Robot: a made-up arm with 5 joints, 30 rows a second.
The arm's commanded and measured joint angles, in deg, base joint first. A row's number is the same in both.
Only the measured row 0 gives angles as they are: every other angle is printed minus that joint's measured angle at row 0.
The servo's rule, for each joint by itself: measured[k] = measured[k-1] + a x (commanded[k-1-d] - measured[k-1]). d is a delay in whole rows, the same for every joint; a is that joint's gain. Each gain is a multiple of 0.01, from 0.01 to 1. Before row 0 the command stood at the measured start. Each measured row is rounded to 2 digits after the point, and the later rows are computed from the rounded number. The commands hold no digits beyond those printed.
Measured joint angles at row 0: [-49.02, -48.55, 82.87, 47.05, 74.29]
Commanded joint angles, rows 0 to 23: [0.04, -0.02, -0.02, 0.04, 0.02]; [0.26, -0.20, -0.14, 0.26, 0.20]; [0.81, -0.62, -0.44, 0.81, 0.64]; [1.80, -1.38, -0.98, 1.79, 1.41]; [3.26, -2.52, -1.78, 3.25, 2.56]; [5.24, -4.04, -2.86, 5.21, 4.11]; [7.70, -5.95, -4.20, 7.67, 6.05]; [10.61, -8.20, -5.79, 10.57, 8.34]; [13.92, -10.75, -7.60, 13.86, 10.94]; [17.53, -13.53, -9.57, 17.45, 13.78]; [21.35, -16.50, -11.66, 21.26, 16.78]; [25.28, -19.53, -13.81, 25.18, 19.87]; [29.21, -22.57, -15.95, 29.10, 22.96]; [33.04, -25.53, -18.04, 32.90, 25.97]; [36.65, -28.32, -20.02, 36.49, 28.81]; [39.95, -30.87, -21.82, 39.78, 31.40]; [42.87, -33.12, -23.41, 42.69, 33.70]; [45.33, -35.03, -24.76, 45.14, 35.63]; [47.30, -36.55, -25.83, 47.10, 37.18]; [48.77, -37.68, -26.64, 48.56, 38.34]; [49.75, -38.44, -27.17, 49.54, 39.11]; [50.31, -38.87, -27.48, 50.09, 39.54]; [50.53, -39.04, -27.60, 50.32, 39.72]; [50.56, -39.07, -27.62, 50.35, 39.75]
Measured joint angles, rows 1 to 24: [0.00, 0.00, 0.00, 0.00, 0.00]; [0.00, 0.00, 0.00, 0.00, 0.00]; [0.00, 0.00, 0.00, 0.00, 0.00]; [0.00, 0.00, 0.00, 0.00, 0.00]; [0.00, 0.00, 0.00, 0.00, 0.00]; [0.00, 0.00, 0.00, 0.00, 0.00]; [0.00, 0.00, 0.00, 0.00, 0.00]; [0.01, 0.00, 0.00, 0.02, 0.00]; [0.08, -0.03, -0.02, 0.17, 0.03]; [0.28, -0.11, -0.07, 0.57, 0.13]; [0.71, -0.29, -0.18, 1.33, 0.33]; [1.42, -0.60, -0.37, 2.52, 0.69]; [2.49, -1.08, -0.67, 4.19, 1.24]; [3.95, -1.76, -1.09, 6.35, 2.01]; [5.81, -2.66, -1.65, 8.97, 3.02]; [8.08, -3.79, -2.36, 12.00, 4.29]; [10.73, -5.15, -3.23, 15.38, 5.81]; [13.70, -6.74, -4.24, 19.03, 7.57]; [16.94, -8.53, -5.39, 22.84, 9.54]; [20.38, -10.50, -6.66, 26.72, 11.69]; [23.92, -12.60, -8.03, 30.55, 13.97]; [27.48, -14.80, -9.47, 34.23, 16.34]; [30.97, -17.05, -10.95, 37.67, 18.75]; [34.30, -19.30, -12.45, 40.78, 21.14]
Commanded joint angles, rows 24 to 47: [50.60, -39.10, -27.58, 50.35, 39.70]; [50.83, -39.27, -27.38, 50.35, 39.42]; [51.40, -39.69, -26.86, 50.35, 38.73]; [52.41, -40.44, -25.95, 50.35, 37.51]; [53.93, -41.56, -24.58, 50.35, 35.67]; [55.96, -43.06, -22.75, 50.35, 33.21]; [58.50, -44.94, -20.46, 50.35, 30.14]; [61.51, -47.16, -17.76, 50.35, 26.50]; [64.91, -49.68, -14.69, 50.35, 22.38]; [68.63, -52.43, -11.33, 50.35, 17.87]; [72.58, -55.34, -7.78, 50.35, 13.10]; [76.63, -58.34, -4.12, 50.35, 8.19]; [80.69, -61.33, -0.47, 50.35, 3.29]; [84.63, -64.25, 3.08, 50.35, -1.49]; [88.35, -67.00, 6.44, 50.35, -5.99]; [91.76, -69.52, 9.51, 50.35, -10.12]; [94.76, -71.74, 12.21, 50.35, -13.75]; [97.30, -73.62, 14.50, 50.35, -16.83]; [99.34, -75.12, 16.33, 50.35, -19.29]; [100.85, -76.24, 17.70, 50.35, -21.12]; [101.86, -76.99, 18.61, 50.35, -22.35]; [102.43, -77.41, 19.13, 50.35, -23.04]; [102.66, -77.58, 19.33, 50.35, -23.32]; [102.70, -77.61, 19.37, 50.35, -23.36]
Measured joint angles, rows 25 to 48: [37.39, -21.50, -13.93, 43.48, 23.46]; [40.16, -23.61, -15.36, 45.72, 25.66]; [42.57, -25.58, -16.71, 47.48, 27.69]; [44.58, -27.38, -17.97, 48.76, 29.52]; [46.18, -28.99, -19.11, 49.58, 31.12]; [47.40, -30.40, -20.13, 50.04, 32.50]; [48.28, -31.61, -21.03, 50.23, 33.66]; [48.93, -32.66, -21.82, 50.30, 34.63]; [49.46, -33.59, -22.49, 50.33, 35.40]; [50.00, -34.44, -23.01, 50.34, 35.93]; [50.67, -35.28, -23.36, 50.35, 36.18]; [51.58, -36.16, -23.51, 50.35, 36.10]; [52.81, -37.13, -23.42, 50.35, 35.64]; [54.40, -38.22, -23.06, 50.35, 34.76]; [56.39, -39.47, -22.42, 50.35, 33.44]; [58.78, -40.90, -21.49, 50.35, 31.67]; [61.54, -42.51, -20.27, 50.35, 29.46]; [64.63, -44.31, -18.77, 50.35, 26.84]; [67.99, -46.27, -17.01, 50.35, 23.86]; [71.55, -48.38, -15.03, 50.35, 20.57]; [75.21, -50.60, -12.86, 50.35, 17.04]; [78.89, -52.90, -10.54, 50.35, 13.36]; [82.49, -55.23, -8.13, 50.35, 9.60]; [85.93, -57.54, -5.69, 50.35, 5.86]
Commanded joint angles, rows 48 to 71: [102.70, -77.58, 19.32, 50.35, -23.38]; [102.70, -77.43, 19.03, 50.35, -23.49]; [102.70, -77.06, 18.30, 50.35, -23.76]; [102.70, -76.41, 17.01, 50.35, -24.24]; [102.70, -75.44, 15.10, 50.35, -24.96]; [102.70, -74.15, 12.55, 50.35, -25.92]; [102.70, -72.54, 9.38, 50.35, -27.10]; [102.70, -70.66, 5.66, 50.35, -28.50]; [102.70, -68.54, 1.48, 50.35, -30.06]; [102.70, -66.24, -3.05, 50.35, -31.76]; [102.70, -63.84, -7.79, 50.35, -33.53]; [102.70, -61.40, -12.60, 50.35, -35.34]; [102.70, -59.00, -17.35, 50.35, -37.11]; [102.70, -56.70, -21.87, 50.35, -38.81]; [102.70, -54.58, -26.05, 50.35, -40.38]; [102.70, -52.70, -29.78, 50.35, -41.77]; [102.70, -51.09, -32.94, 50.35, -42.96]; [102.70, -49.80, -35.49, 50.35, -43.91]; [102.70, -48.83, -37.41, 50.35, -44.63]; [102.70, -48.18, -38.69, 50.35, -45.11]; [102.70, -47.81, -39.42, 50.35, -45.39]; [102.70, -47.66, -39.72, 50.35, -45.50]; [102.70, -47.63, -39.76, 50.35, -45.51]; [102.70, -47.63, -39.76, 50.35, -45.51]
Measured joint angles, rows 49 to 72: [89.11, -59.79, -3.27, 50.35, 2.23]; [91.97, -61.94, -0.92, 50.35, -1.21]; [94.46, -63.94, 1.31, 50.35, -4.40]; [96.53, -65.77, 3.39, 50.35, -7.27]; [98.18, -67.40, 5.28, 50.35, -9.79]; [99.43, -68.83, 6.97, 50.35, -11.95]; [100.35, -70.06, 8.46, 50.35, -13.78]; [101.01, -71.11, 9.76, 50.35, -15.32]; [101.48, -71.99, 10.87, 50.35, -16.63]; [101.82, -72.70, 11.76, 50.35, -17.77]; [102.07, -73.22, 12.39, 50.35, -18.81]; [102.25, -73.53, 12.72, 50.35, -19.79]; [102.38, -73.62, 12.70, 50.35, -20.77]; [102.47, -73.47, 12.30, 50.35, -21.78]; [102.53, -73.08, 11.50, 50.35, -22.86]; [102.58, -72.44, 10.30, 50.35, -24.01]; [102.61, -71.57, 8.70, 50.35, -25.25]; [102.64, -70.49, 6.72, 50.35, -26.57]; [102.66, -69.22, 4.40, 50.35, -27.97]; [102.67, -67.79, 1.79, 50.35, -29.43]; [102.68, -66.24, -1.05, 50.35, -30.93]; [102.69, -64.61, -4.05, 50.35, -32.44]; [102.69, -62.94, -7.14, 50.35, -33.93]; [102.69, -61.28, -10.24, 50.35, -35.37]
